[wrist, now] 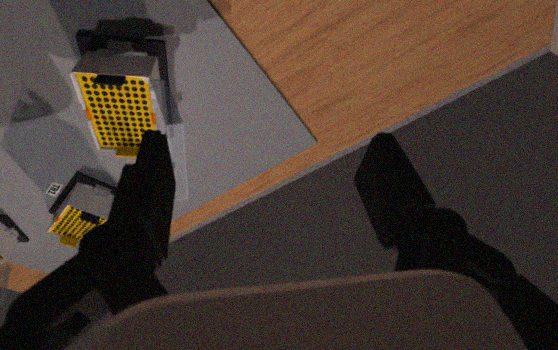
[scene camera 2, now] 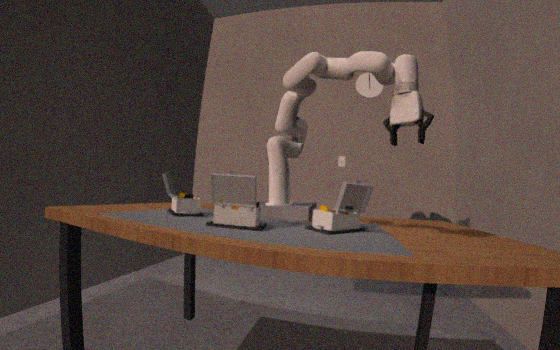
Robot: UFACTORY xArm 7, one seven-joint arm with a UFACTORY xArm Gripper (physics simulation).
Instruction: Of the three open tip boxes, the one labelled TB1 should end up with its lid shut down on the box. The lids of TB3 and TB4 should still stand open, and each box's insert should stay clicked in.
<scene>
same spot on grey mat: [wrist: 237, 125] = [scene camera 2: 364, 240]
</scene>
